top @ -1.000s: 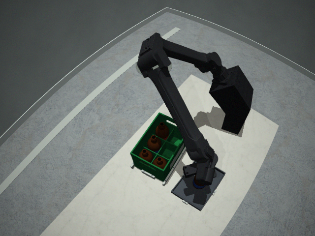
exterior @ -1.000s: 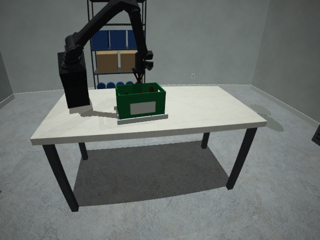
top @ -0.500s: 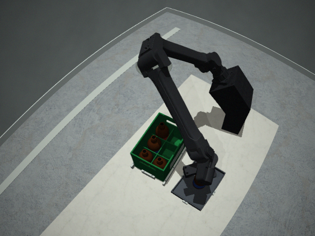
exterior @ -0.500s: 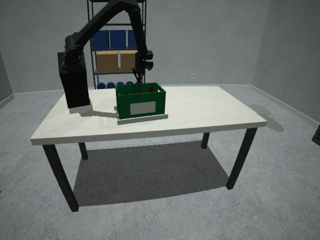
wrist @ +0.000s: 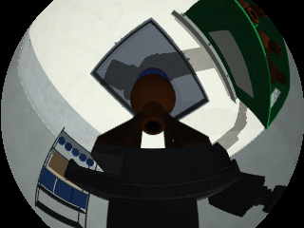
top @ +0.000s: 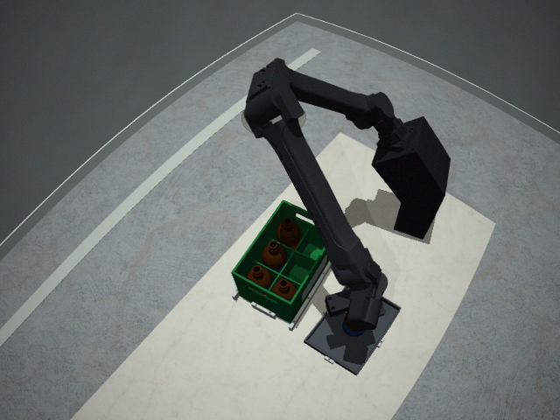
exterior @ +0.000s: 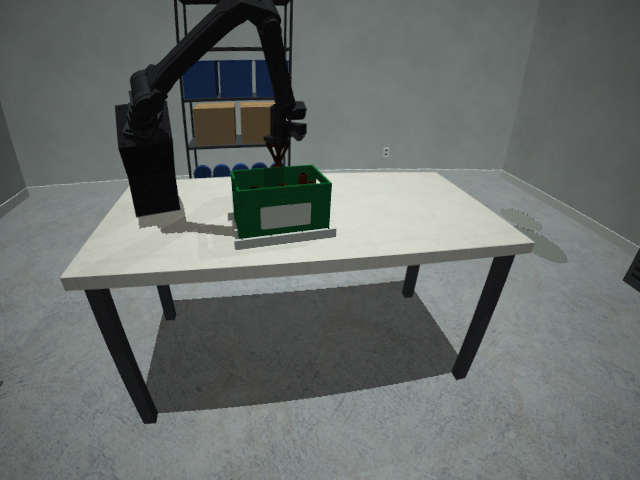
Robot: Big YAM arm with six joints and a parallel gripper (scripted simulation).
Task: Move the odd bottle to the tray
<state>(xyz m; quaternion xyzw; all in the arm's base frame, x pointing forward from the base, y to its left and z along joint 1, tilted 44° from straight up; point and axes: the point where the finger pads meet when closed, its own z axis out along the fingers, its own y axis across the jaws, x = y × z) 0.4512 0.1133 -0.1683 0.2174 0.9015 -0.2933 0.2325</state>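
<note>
My hand is 14 cm above the tray. Also, from my hand: crate (27 cm to the right, 7 cm below).
</note>
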